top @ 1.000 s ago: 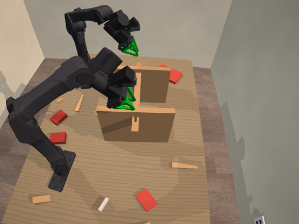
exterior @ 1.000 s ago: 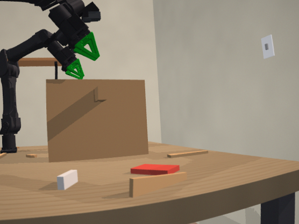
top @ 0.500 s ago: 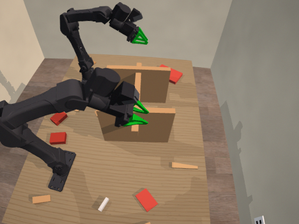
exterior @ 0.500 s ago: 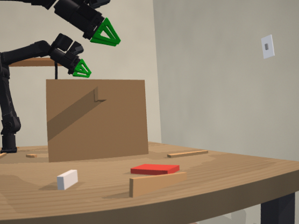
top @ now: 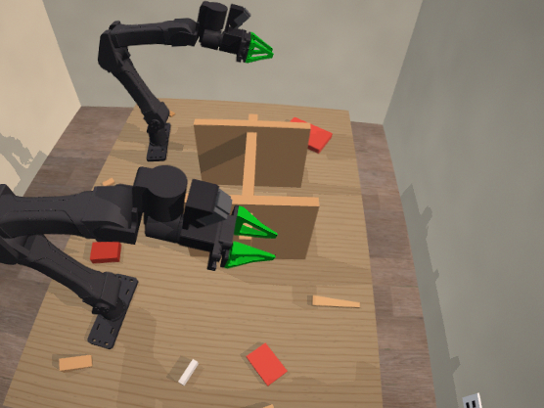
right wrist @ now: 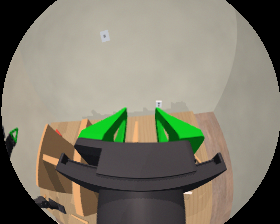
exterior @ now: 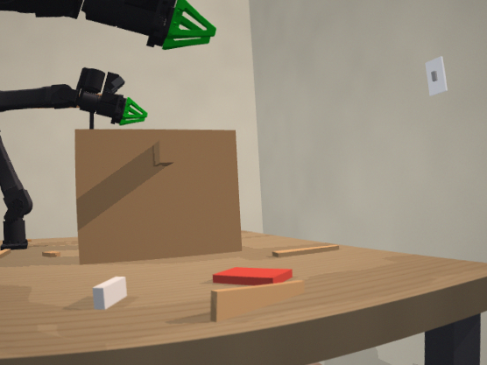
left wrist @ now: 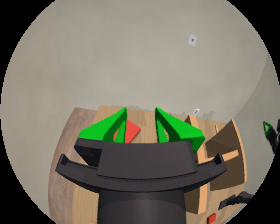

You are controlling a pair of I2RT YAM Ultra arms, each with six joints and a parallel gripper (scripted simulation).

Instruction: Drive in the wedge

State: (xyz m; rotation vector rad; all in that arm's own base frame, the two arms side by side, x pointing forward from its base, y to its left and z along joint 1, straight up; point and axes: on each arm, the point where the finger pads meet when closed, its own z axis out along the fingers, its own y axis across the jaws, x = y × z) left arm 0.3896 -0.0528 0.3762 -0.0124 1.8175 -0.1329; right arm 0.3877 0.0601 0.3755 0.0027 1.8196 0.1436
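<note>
My left hand is 310 mm to the left of the light wooden rail, 180 mm above it and 40 mm past it. From my left hand the other things lie so: white block: 770 mm to the right, 360 mm below, 180 mm behind.
</note>
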